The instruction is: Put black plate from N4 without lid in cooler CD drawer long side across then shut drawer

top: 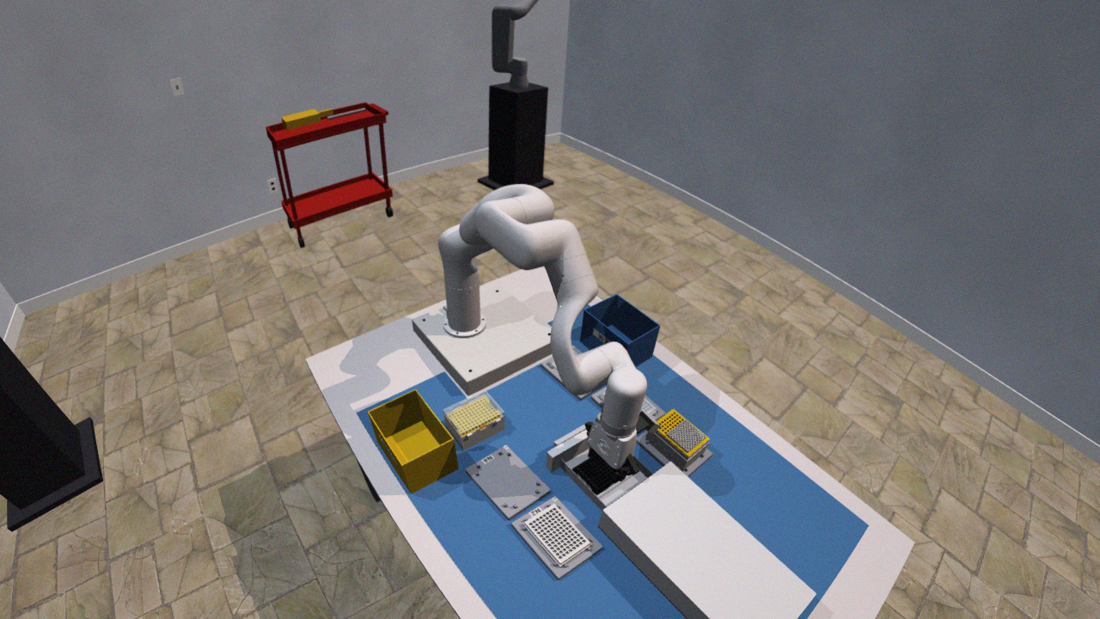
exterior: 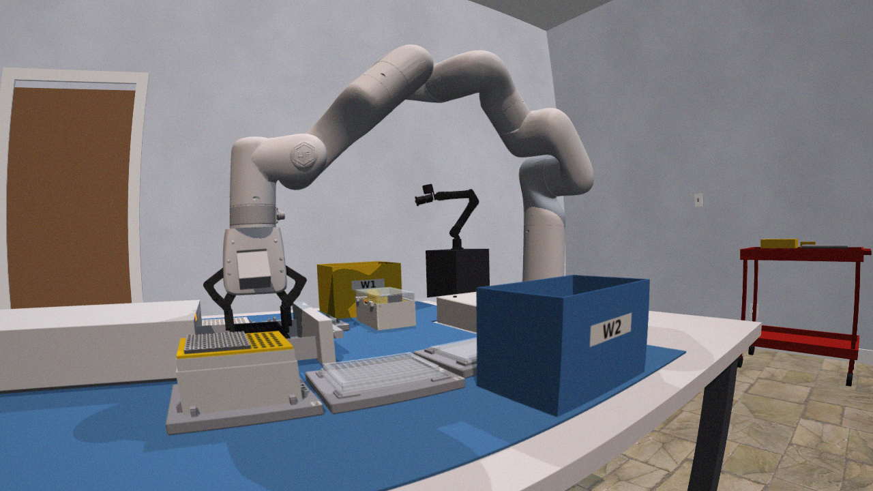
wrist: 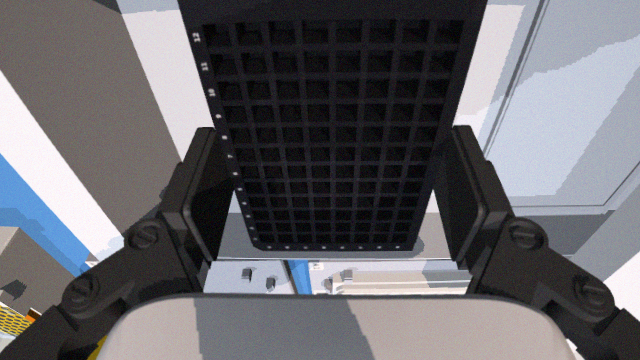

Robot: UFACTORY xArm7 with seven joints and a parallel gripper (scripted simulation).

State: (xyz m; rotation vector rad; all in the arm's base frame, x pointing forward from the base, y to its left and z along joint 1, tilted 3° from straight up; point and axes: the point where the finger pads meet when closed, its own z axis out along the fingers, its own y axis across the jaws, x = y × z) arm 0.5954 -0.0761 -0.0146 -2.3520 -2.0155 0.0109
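The drawer lies 4 cm ahead of my hand, 1 cm to the right of it and 2 cm below it. Also, from my hand: black plate: 1 cm below; yellow-topped tip rack: 7 cm ahead, 18 cm to the left, 1 cm above; white cooler CD: 17 cm ahead, 3 cm to the right, 2 cm below.
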